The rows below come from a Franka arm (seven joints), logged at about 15 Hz.
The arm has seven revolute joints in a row. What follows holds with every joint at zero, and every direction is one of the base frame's. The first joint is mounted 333 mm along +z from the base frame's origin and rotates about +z. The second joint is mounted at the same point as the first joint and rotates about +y. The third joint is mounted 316 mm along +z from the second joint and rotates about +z. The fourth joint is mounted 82.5 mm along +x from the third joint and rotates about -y. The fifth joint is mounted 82.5 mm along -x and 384 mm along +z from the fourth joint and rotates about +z. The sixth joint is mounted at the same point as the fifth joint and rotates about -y. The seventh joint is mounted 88 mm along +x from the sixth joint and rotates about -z. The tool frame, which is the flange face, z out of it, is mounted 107 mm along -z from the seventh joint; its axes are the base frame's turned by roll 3.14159, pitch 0 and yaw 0 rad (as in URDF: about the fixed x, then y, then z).
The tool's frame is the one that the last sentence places.
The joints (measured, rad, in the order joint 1, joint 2, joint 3, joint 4, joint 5, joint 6, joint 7), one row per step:
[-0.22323, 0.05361, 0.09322, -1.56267, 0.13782, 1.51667, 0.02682]
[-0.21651, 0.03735, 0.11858, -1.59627, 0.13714, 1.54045, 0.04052]
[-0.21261, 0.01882, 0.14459, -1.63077, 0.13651, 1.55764, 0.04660]
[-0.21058, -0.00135, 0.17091, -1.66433, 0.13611, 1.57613, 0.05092]
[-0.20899, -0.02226, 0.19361, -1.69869, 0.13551, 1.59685, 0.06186]
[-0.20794, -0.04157, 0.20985, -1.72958, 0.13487, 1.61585, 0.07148]
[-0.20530, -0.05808, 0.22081, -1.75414, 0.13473, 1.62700, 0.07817]
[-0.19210, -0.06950, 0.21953, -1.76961, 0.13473, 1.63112, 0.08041]
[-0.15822, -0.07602, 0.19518, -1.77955, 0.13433, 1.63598, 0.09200]
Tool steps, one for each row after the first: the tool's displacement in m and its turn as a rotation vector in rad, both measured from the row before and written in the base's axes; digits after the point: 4 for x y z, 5 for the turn. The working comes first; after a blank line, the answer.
Tool pose at each row, in the base's axes (x y z in m, rotation vector in rad; the steps are taken from these numbers as rounded here):
[0.5606, -0.0592, 0.5951, -2.98159, 0.23319, 0.13749]
[0.5590, -0.0410, 0.5904, -2.98710, 0.21025, 0.13307]
[0.5552, -0.0238, 0.5859, -2.99311, 0.17830, 0.13543]
[0.5507, -0.0073, 0.5826, -2.99993, 0.14599, 0.13168]
[0.5456, 0.0068, 0.5793, -3.00715, 0.13002, 0.12496]
[0.5407, 0.0169, 0.5764, -3.01383, 0.12224, 0.11703]
[0.5359, 0.0249, 0.5743, -3.01920, 0.11447, 0.11479]
[0.5321, 0.0316, 0.5732, -3.02262, 0.10117, 0.11619]
[0.5299, 0.0364, 0.5725, -3.02328, 0.10508, 0.11554]

[-0.0016, 0.0182, -0.0047, -0.00320, -0.00395, 0.01539]
[-0.0038, 0.0172, -0.0045, -0.00306, 0.00012, 0.02167]
[-0.0045, 0.0165, -0.0033, -0.00415, -0.00390, 0.02164]
[-0.0051, 0.0141, -0.0033, -0.00597, -0.00507, 0.01072]
[-0.0049, 0.0101, -0.0029, -0.00606, -0.00549, 0.00522]
[-0.0048, 0.0080, -0.0021, -0.00484, -0.00173, 0.00535]
[-0.0038, 0.0067, -0.0011, -0.00264, 0.00043, 0.00900]
[-0.0022, 0.0048, -0.0007, -0.00088, -0.00027, -0.00255]

